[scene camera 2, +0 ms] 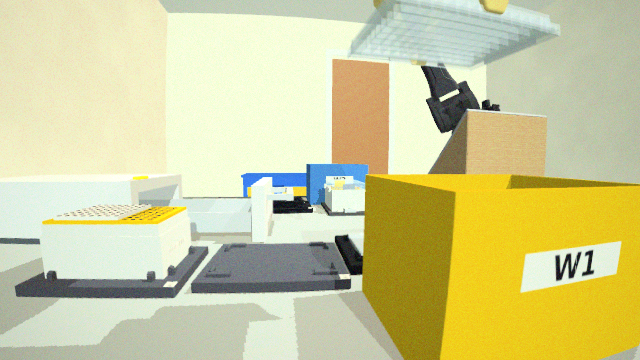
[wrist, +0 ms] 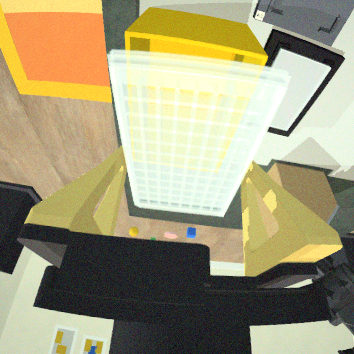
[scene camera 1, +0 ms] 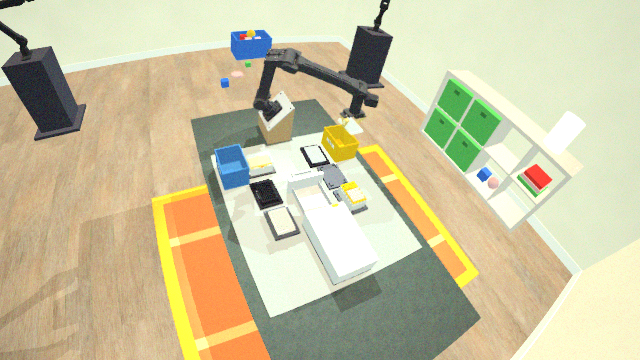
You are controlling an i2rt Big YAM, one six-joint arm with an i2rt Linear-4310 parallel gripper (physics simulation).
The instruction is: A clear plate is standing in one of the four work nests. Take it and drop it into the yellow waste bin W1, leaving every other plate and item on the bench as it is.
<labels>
A tip box [scene camera 2: 104, 241]: 32 cm from the lens.
</labels>
